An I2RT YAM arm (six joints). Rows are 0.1 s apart.
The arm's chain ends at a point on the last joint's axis. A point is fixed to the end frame.
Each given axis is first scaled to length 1.
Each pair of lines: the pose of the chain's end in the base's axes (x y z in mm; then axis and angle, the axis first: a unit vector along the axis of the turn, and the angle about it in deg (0 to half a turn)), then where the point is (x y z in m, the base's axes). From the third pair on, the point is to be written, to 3 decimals.
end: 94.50 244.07 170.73 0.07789 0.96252 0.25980 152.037
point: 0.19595 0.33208 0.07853
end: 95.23 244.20 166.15 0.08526 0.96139 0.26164 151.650
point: 0.19828 0.33137 0.07493
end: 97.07 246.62 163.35 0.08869 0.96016 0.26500 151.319
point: 0.201 0.334 0.073
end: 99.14 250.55 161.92 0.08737 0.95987 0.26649 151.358
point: 0.203 0.338 0.072
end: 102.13 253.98 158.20 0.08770 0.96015 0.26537 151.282
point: 0.206 0.341 0.068
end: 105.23 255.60 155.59 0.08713 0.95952 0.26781 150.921
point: 0.210 0.343 0.067
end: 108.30 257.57 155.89 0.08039 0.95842 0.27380 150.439
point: 0.213 0.347 0.069
